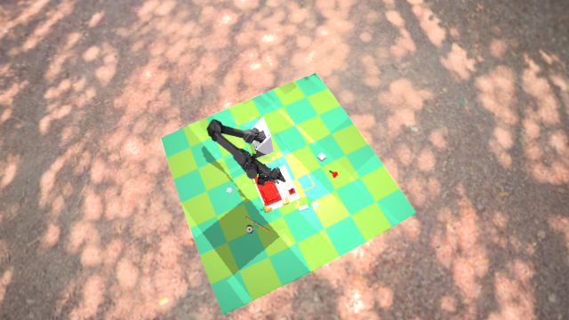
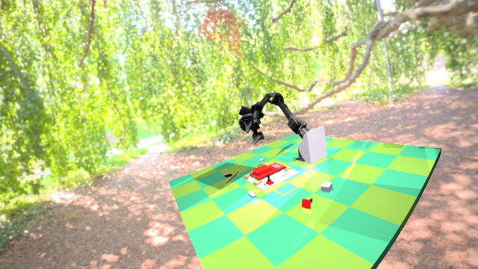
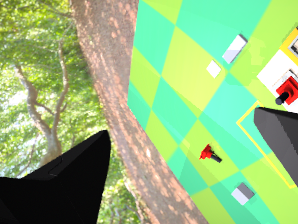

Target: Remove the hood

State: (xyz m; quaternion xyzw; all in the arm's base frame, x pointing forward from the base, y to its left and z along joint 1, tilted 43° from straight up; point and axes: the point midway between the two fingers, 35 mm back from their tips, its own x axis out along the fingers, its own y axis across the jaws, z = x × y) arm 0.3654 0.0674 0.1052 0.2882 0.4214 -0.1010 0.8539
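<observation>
The red hood lies 60 mm behind my gripper tip, 70 mm to the right of it and 220 mm below it. Also, from my gripper tip: stick (90 mm ahead, 210 mm to the right, 260 mm below).
</observation>
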